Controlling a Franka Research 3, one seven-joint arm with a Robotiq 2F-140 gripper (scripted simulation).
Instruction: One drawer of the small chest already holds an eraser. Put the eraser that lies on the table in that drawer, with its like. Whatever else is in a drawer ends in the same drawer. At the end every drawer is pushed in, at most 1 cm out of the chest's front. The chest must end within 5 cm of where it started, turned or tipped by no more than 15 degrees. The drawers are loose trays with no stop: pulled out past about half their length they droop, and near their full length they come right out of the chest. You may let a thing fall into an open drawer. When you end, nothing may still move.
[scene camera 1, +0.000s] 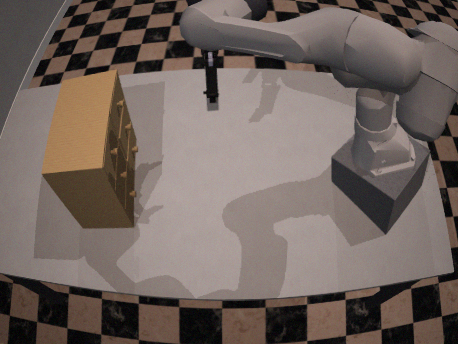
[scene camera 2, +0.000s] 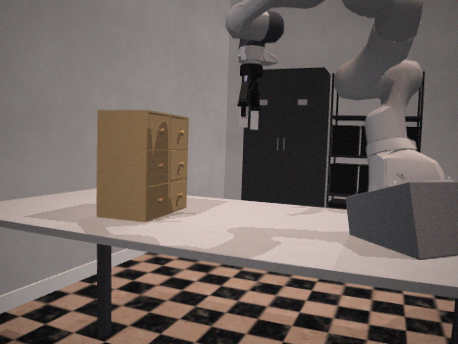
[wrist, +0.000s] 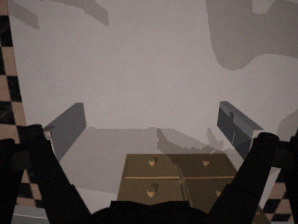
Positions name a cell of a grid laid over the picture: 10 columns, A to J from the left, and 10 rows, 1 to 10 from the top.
In view: the gripper (scene camera 2: F4) and a wooden chest (scene camera 1: B5).
The wooden chest is seen too in scene camera 2 (scene camera 2: C4). The gripper is seen too in scene camera 1 (scene camera 1: E3) and in the wrist view (wrist: F6).
